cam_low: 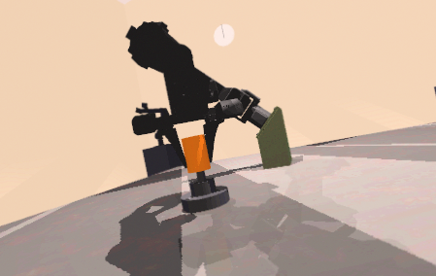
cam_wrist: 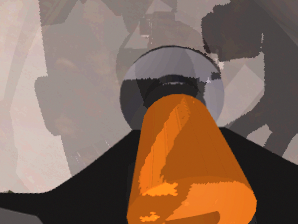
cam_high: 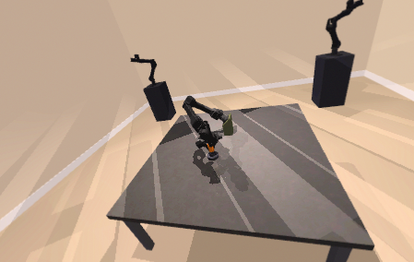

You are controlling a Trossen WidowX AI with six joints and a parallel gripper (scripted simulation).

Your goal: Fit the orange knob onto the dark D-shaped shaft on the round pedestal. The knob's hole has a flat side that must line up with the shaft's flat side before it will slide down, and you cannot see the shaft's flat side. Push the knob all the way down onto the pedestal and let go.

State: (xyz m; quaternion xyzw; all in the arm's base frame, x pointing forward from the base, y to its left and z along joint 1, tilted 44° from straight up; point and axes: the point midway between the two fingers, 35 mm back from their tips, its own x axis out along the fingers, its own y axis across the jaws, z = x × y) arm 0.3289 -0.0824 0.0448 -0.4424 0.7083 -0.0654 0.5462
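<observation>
My gripper tip is now 2 cm below the orange knob. Also, from my gripper tip: pedestal (4 cm below).
</observation>
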